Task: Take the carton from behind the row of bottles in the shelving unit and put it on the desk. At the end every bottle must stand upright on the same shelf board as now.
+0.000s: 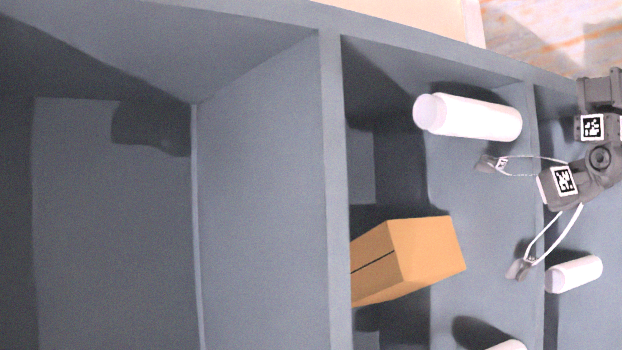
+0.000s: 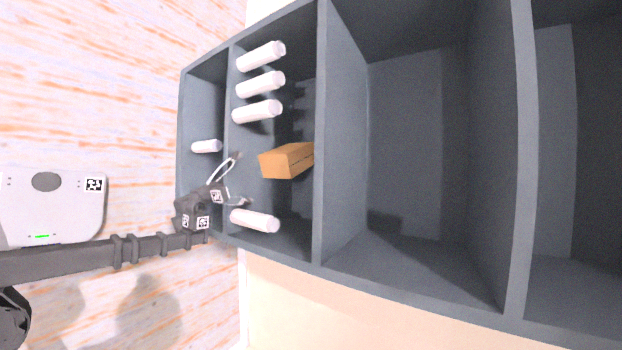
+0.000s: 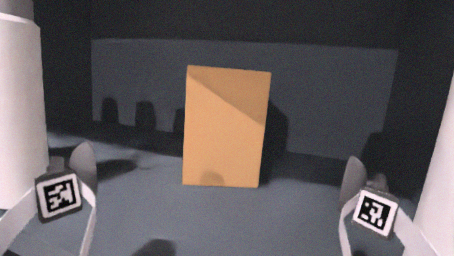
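Pixels of known places: gripper, fingertip midpoint: (image 1: 492, 221) (image 2: 247, 177) (image 3: 220, 169); robot's base at its link origin: (image 2: 48, 180).
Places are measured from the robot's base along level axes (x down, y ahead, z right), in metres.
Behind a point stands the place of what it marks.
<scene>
The orange carton (image 1: 425, 250) @(z 0.683, x -0.638, y 0.145 m) (image 2: 282, 162) @(z 0.676, x -0.684, y 0.158 m) (image 3: 225, 135) @(z 0.687, x -0.617, y 0.137 m) stands upright on a board of the grey shelving unit (image 1: 334, 175) @(z 0.507, x -0.978, y 0.003 m) (image 2: 318, 125) @(z 0.487, x -0.971, y 0.239 m), set back from the bottles. On that board, one white bottle (image 1: 475, 117) @(z 0.528, x -0.683, y -0.093 m) (image 2: 255, 220) @(z 0.530, x -0.696, y -0.087 m) (image 3: 442, 190) @(z 0.549, x -0.641, y -0.066 m) stands upright on one side of the gap in front of the carton. On the other side stand three upright bottles, the nearest (image 2: 256, 111) @(z 0.491, x -0.690, y 0.329 m) (image 3: 20, 110) @(z 0.516, x -0.649, y 0.311 m), the middle (image 2: 260, 84) @(z 0.497, x -0.689, y 0.443 m) and the farthest (image 2: 260, 56) @(z 0.484, x -0.684, y 0.560 m). My gripper (image 1: 500, 216) @(z 0.528, x -0.632, y 0.078 m) (image 2: 241, 178) @(z 0.528, x -0.632, y 0.078 m) (image 3: 220, 169) @(z 0.528, x -0.632, y 0.078 m) is open and empty, its fingertips inside the gap, short of the carton.
A smaller white bottle (image 1: 575, 274) @(z 0.547, x -0.247, y 0.230 m) (image 2: 206, 146) @(z 0.546, x -0.250, y 0.231 m) stands on the board below. The arm (image 2: 145, 247) @(z 0.162, x -0.746, y -0.100 m) reaches in from the floor side, over the wood-patterned floor (image 2: 125, 100) @(z 0.218, x -0.001, y 0.417 m). The robot's base (image 2: 50, 210) @(z 0.016, x -0.160, y -0.099 m) is at the left. The desk does not show.
</scene>
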